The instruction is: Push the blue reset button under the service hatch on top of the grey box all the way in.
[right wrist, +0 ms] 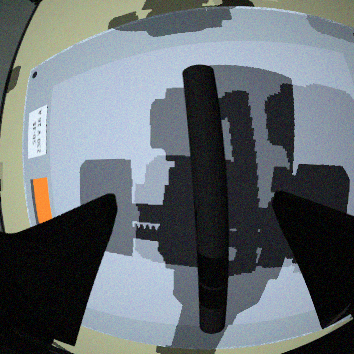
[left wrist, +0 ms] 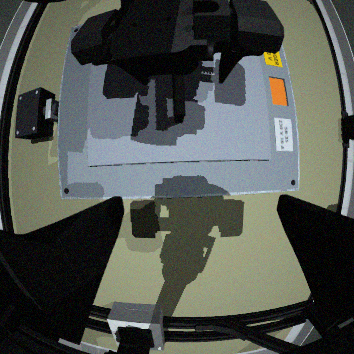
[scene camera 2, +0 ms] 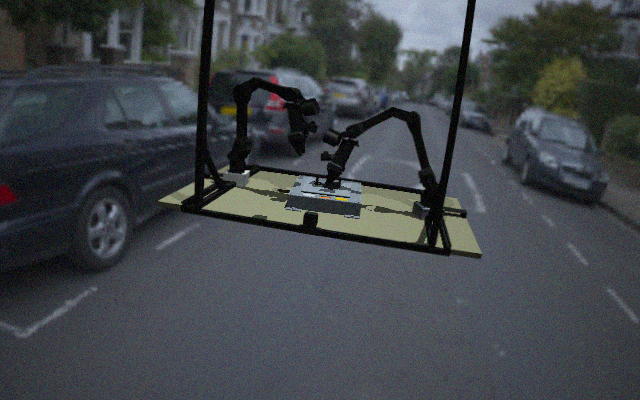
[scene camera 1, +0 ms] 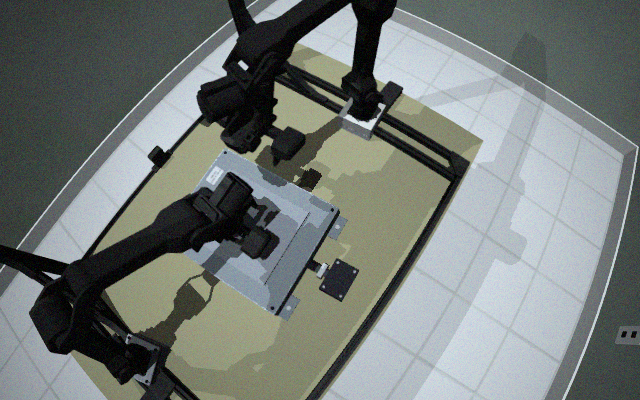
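Observation:
The grey box (scene camera 1: 225, 281) (scene camera 2: 310, 202) (left wrist: 76, 170) (right wrist: 90, 57) lies flat on the board. Its hatch (left wrist: 225, 135) (right wrist: 115, 110) appears as a flat panel in the top, with a black bar handle (left wrist: 178, 102) (right wrist: 206, 150) standing on it. The blue button does not show in any view. My right gripper (scene camera 1: 267, 223) (scene camera 2: 332, 184) (left wrist: 182, 80) (right wrist: 197, 200) is open, low over the hatch; in the right wrist view the handle appears between its fingers, and contact cannot be told. My left gripper (scene camera 1: 260, 155) (scene camera 2: 300, 150) (left wrist: 203, 204) is open and empty, higher up beside the box.
A small black block (scene camera 1: 340, 280) (left wrist: 35, 114) with a white connector sits beside the box. An orange rectangle (left wrist: 278, 91) (right wrist: 41, 199) and a white label (left wrist: 283, 134) (right wrist: 37, 131) lie along the box's edge. Black frame rails (scene camera 1: 400, 277) border the board. Arm shadows darken the hatch.

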